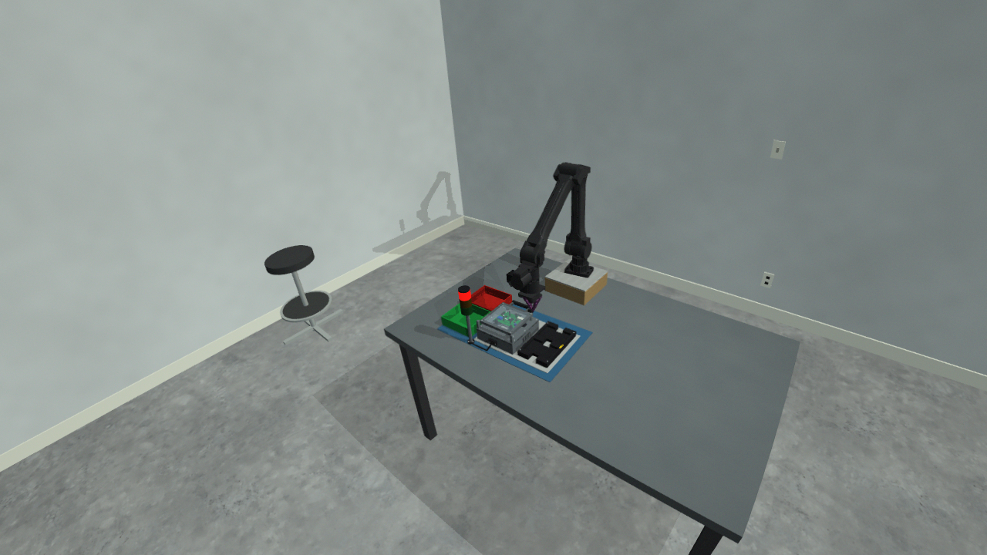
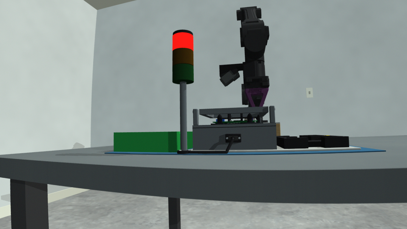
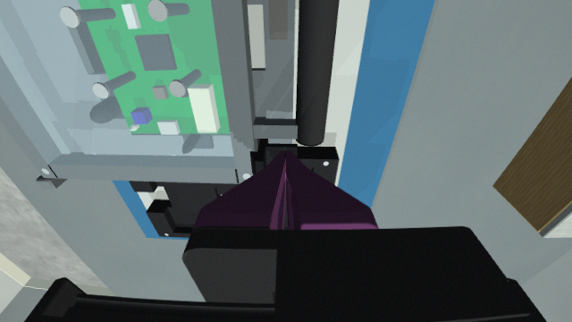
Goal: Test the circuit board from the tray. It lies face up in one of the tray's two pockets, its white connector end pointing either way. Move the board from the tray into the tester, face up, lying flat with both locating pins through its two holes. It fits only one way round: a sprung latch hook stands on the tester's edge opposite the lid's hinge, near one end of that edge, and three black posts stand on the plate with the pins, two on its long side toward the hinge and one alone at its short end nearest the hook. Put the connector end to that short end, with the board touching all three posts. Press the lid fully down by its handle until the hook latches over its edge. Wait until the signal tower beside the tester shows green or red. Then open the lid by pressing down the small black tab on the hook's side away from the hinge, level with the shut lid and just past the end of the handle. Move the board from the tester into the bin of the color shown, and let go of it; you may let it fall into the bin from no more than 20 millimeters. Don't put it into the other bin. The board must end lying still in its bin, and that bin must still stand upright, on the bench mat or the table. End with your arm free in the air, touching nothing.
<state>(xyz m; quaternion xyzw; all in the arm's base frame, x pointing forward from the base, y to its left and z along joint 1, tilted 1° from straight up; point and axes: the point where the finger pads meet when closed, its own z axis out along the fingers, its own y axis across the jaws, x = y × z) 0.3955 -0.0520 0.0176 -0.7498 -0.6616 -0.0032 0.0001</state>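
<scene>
Now: the black latch hook 1 cm below my hand and 1 cm ahead of it. The rest, counted from my hand: green circuit board 7 cm to the right, 6 cm ahead, 3 cm below; then black tester plate 7 cm ahead, 6 cm to the right, 3 cm below; then clear lid 7 cm to the right, 7 cm ahead, 1 cm below.
</scene>
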